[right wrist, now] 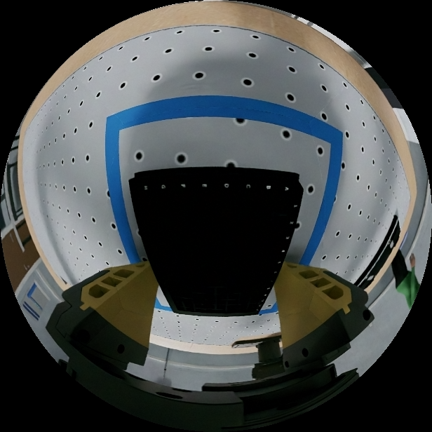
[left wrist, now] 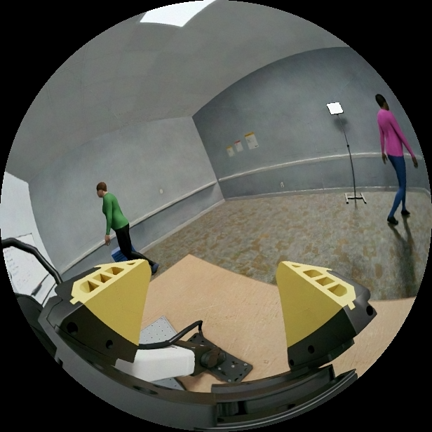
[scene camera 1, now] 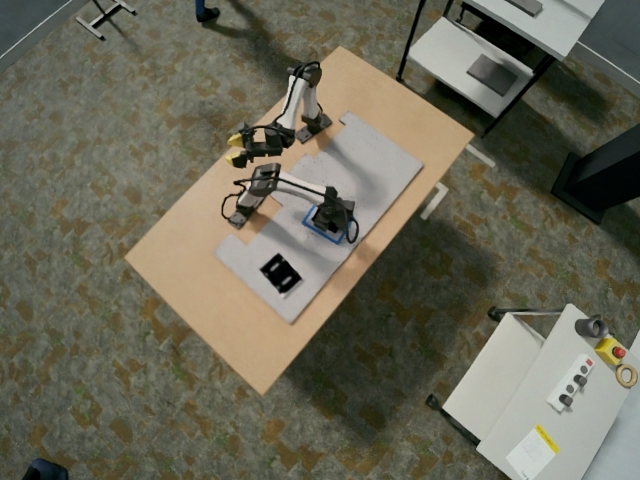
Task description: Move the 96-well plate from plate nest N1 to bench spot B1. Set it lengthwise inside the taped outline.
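Where they show: left gripper, fingertip midpoint: [scene camera 1: 226, 150]; right gripper, fingertip midpoint: [scene camera 1: 327, 218]; left arm's base, origin of the base link: [scene camera 1: 313, 128]; right arm's base, origin of the base link: [scene camera 1: 246, 209].
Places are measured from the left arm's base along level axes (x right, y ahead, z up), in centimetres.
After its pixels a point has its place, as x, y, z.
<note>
The black 96-well plate [right wrist: 217, 225] is between the fingers of my right gripper [scene camera 1: 329, 223] @[24.7, 42.1, 1.8] [right wrist: 215, 270], which is shut on it. Seen from above, the plate lies over the area of the blue taped outline [scene camera 1: 320, 233] @[31.5, 45.4, 1.3] [right wrist: 113, 170], its long side running along the outline's long side. Grey board shows between plate and tape at the far end and both sides; the fingers hide part of the near sides. I cannot tell whether the plate touches the board. The black plate nest [scene camera 1: 280, 272] @[56.1, 48.4, 2.5] [right wrist: 378, 257] holds no plate. My left gripper [scene camera 1: 235, 149] @[43.5, 4.6, 31.7] [left wrist: 213, 270] is open and empty, away from the board.
The grey perforated board [scene camera 1: 385, 149] @[-19.9, 32.1, 1.3] [right wrist: 65, 125] lies on the wooden table [scene camera 1: 175, 253] @[89.4, 10.6, 0.0] [left wrist: 225, 290]. The right arm's base stands at the board's left edge in scene camera 1, below the left gripper. A shelf unit and a white cart stand away from the table. Two people show in the left wrist view.
</note>
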